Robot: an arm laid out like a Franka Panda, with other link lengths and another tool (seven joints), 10 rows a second.
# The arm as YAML. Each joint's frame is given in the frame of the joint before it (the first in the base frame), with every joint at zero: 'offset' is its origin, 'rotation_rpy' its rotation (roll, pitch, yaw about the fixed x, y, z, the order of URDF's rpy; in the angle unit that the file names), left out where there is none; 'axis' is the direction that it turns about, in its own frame. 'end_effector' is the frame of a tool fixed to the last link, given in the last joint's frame.
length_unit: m
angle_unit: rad
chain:
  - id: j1
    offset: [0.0, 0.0, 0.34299]
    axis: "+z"
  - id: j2
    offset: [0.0, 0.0, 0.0]
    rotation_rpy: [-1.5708, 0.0, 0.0]
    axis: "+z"
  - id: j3
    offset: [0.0, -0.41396, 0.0]
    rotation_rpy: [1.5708, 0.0, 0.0]
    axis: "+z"
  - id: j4
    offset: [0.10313, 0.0, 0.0]
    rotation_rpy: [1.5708, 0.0, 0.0]
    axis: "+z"
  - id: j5
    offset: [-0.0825, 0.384, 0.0]
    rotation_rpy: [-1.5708, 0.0, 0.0]
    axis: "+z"
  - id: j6
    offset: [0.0, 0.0, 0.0]
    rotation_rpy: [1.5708, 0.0, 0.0]
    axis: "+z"
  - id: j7
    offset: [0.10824, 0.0, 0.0]
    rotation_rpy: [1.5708, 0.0, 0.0]
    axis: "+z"
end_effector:
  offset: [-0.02, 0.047, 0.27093]
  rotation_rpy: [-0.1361, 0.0, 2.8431]
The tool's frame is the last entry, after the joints.
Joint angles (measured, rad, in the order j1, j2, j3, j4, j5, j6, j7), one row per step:
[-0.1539, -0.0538, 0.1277, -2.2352, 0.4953, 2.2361, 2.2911]
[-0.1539, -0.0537, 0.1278, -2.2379, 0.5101, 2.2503, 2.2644]
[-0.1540, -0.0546, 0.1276, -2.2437, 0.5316, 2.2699, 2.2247]
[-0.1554, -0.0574, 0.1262, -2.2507, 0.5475, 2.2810, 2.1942]
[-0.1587, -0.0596, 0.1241, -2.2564, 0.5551, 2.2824, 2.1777]
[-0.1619, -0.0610, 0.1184, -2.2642, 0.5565, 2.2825, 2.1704]
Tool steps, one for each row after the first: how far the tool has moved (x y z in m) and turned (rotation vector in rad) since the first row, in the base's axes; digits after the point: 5 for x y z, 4 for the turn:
[0.00214, -0.00004, 0.00091, 0.0046, -0.0198, 0.0107]
[0.00421, -0.00042, 0.00174, 0.0104, -0.0471, 0.0264]
[0.00399, -0.00187, 0.00188, 0.0148, -0.0644, 0.0376]
[0.00232, -0.00440, 0.00095, 0.0179, -0.0687, 0.0420]
[-0.00012, -0.00930, -0.00198, 0.0181, -0.0653, 0.0388]

